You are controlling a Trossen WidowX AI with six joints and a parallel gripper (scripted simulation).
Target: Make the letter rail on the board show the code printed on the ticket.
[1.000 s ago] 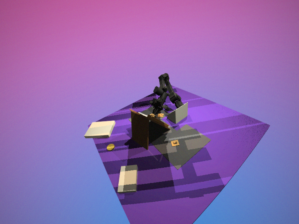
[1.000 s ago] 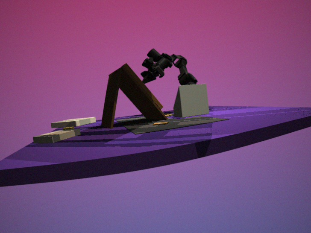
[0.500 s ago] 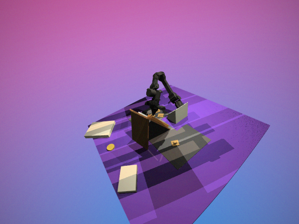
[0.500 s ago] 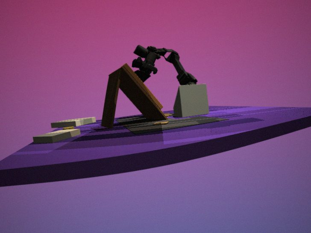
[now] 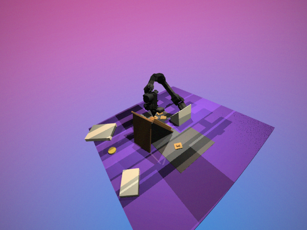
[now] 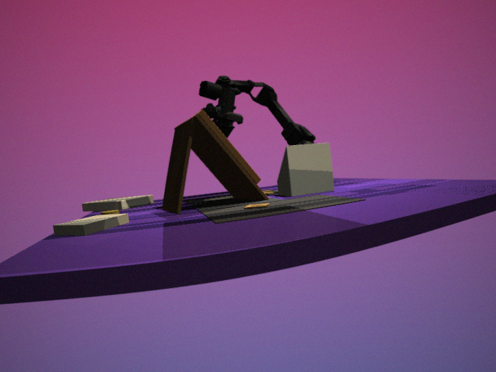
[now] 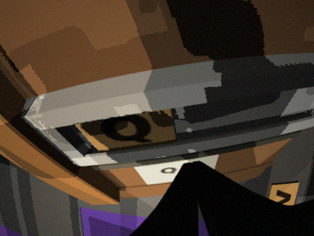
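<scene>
The letter tile is 50 mm behind my gripper tip, 250 mm to the left of it and 190 mm below it. From my gripper tip the other things lie so: white ticket (30 mm behind, 100 mm below); then grey mat (110 mm behind, 40 mm to the left, 190 mm below); then yellow disc (430 mm ahead, 70 mm to the right, 180 mm below).
</scene>
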